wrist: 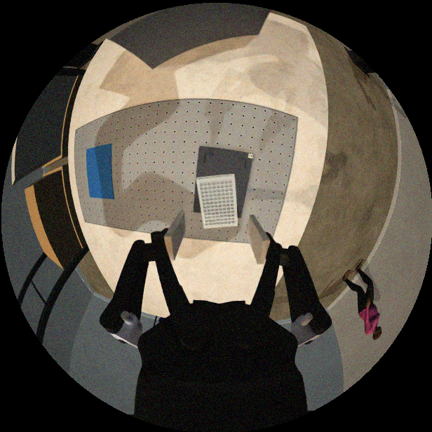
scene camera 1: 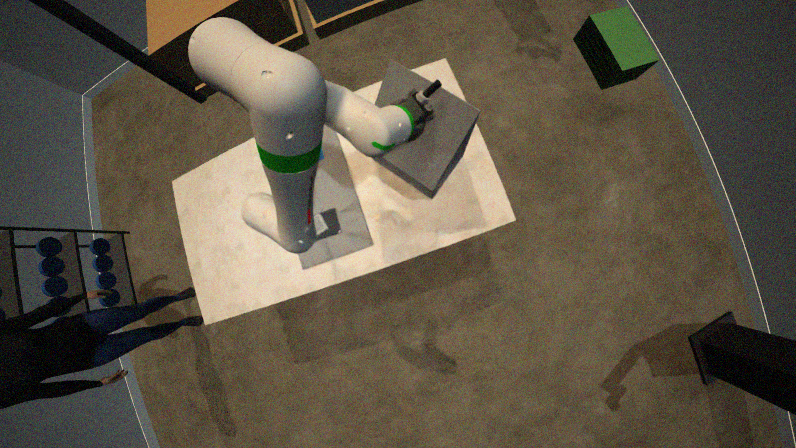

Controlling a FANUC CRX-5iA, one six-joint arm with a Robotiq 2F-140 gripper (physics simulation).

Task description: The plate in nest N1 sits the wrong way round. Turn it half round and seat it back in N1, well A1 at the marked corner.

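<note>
A white well plate [wrist: 218,201] lies over the near part of the dark nest [wrist: 225,162] in the wrist view. It looks slightly turned against the nest and reaches past the nest's near edge. Part of the plate [scene camera 1: 321,224] and of the nest [scene camera 1: 332,218] shows beside the arm in the scene view. The wells are too small to tell A1 or the marked corner. My gripper [wrist: 216,223] is open, with nothing between its fingers. The fingertips appear on either side of the plate's near end, apart from it. The arm hides the gripper in the scene view.
A blue rectangle [wrist: 100,171] lies at the left of the perforated grey board [wrist: 150,125]. A large grey block [scene camera 1: 440,150] stands on the pale table [scene camera 1: 233,278]. A green box [scene camera 1: 626,41] stands on the floor. A person [scene camera 1: 50,345] is near the table's left end.
</note>
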